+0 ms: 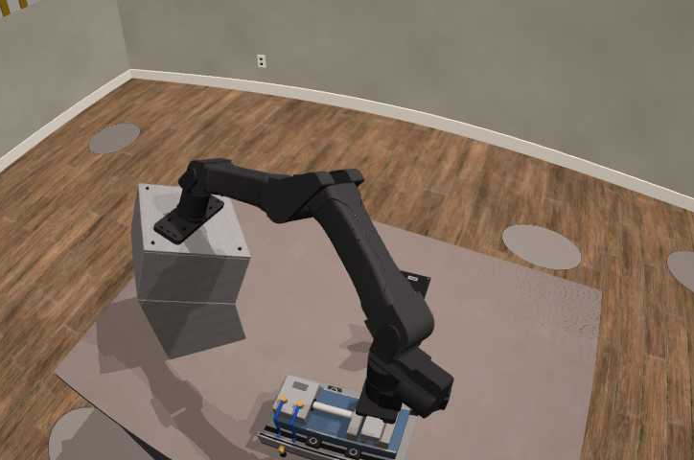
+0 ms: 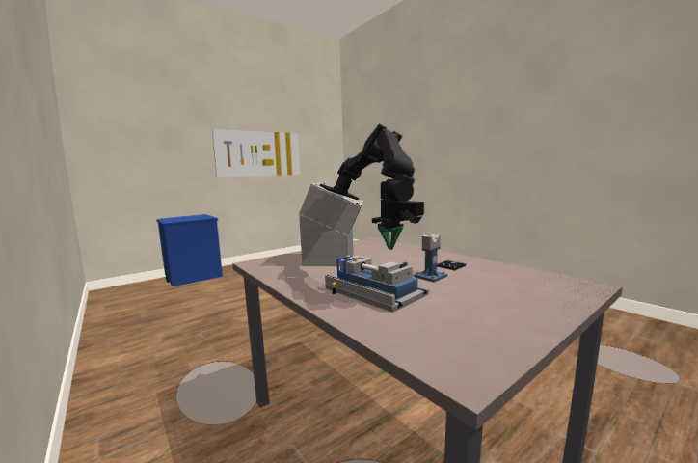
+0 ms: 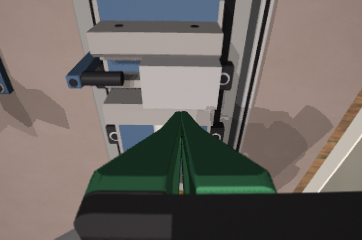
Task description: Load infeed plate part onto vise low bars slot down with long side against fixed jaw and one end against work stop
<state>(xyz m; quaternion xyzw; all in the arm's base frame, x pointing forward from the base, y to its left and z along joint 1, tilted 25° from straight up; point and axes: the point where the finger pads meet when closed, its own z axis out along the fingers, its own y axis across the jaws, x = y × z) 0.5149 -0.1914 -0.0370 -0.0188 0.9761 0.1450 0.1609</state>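
Right now the part is 8 cm below my hand and 1 cm behind it. From my hand the other things lie so: work stop rod (8 cm below, 7 cm to the left, 1 cm behind); air cylinder (18 cm behind, 9 cm below, 1 cm to the left); piston rod (10 cm behind, 9 cm below, 1 cm to the left).
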